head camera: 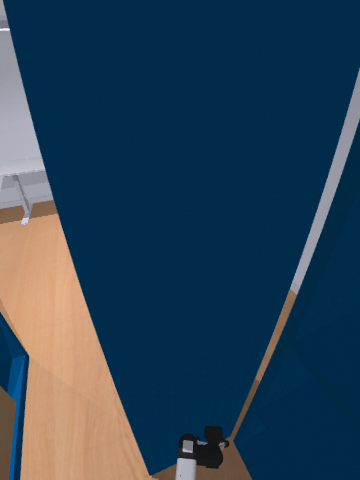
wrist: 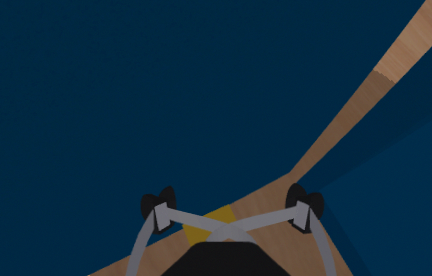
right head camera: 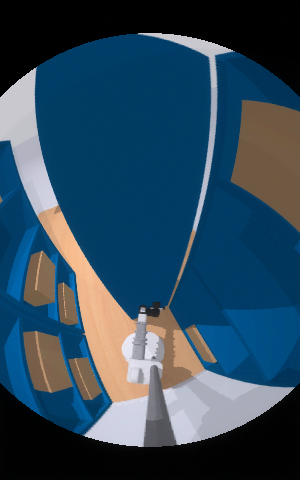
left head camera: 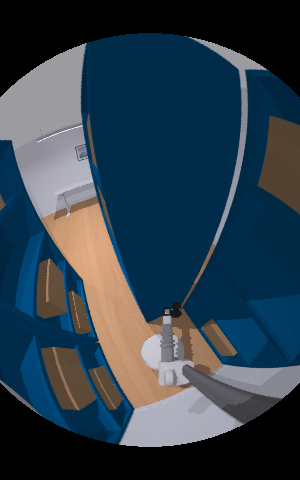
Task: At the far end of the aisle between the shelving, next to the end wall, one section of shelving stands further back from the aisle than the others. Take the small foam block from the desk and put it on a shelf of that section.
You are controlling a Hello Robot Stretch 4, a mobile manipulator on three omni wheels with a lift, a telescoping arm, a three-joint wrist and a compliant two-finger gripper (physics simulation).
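Frame: origin at the robot's base, x ahead, y left, z up, level; millimetres.
Where they show: gripper, fingertip midpoint: (wrist: 233,201) (left head camera: 173,308).
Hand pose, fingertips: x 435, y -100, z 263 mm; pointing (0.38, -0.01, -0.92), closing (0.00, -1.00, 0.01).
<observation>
Each offset is from my fingertips to the centre of the thing. "spot": to the spot under its first point.
My gripper (head camera: 212,446) (left head camera: 175,309) (right head camera: 155,308) (wrist: 233,201) is open, its fingers well apart, low in front of the foot of a tall blue side panel (head camera: 185,225) (left head camera: 165,165) (right head camera: 125,165) (wrist: 150,90). The yellow foam block {spot: dx -19, dy +53, dz -230 mm} (wrist: 196,235) lies on the floor by the panel's foot, seen between and beyond the fingers and partly hidden by the finger links and gripper body. It cannot be made out in the head views. Blue shelving (head camera: 320,400) (left head camera: 245,270) (right head camera: 220,270) on the right stands further back than the panel's aisle edge.
A narrow gap separates the panel and the right shelving. A brown box {dx -327, dy -549, dz -79 mm} (left head camera: 219,338) (right head camera: 201,344) sits low in that shelving. Shelving with brown boxes {dx -754, dy +804, dz +378 mm} (left head camera: 67,377) (right head camera: 47,360) lines the left side. A white desk (head camera: 22,166) (left head camera: 75,188) stands at the aisle's far end. A pale wall (left head camera: 170,425) is close at the bottom.
</observation>
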